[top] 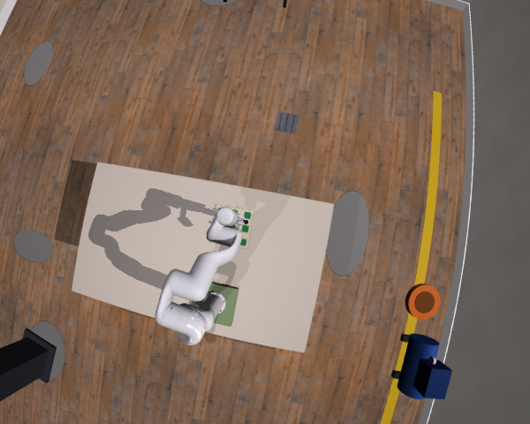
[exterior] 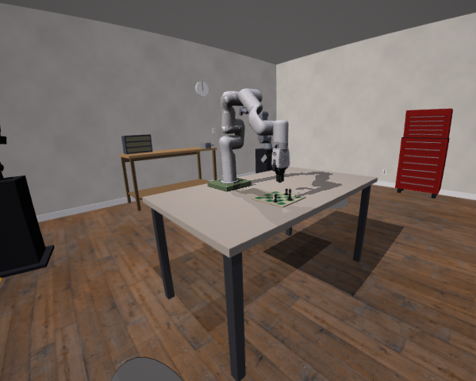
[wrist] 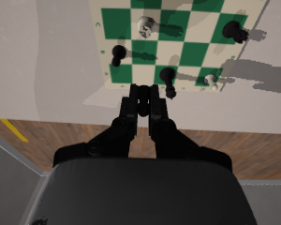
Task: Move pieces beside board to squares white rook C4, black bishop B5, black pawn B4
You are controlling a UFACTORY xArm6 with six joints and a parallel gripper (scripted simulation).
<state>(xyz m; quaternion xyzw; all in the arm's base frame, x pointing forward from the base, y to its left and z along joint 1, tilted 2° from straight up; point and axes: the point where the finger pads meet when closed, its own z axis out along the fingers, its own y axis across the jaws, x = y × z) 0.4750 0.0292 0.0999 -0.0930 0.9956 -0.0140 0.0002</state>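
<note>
Right now the white rook is 40 mm behind my hand, 10 mm to the right of it and 110 mm below it. The rest, counted from my hand: chessboard (40 mm behind, 30 mm to the left, 130 mm below).
</note>
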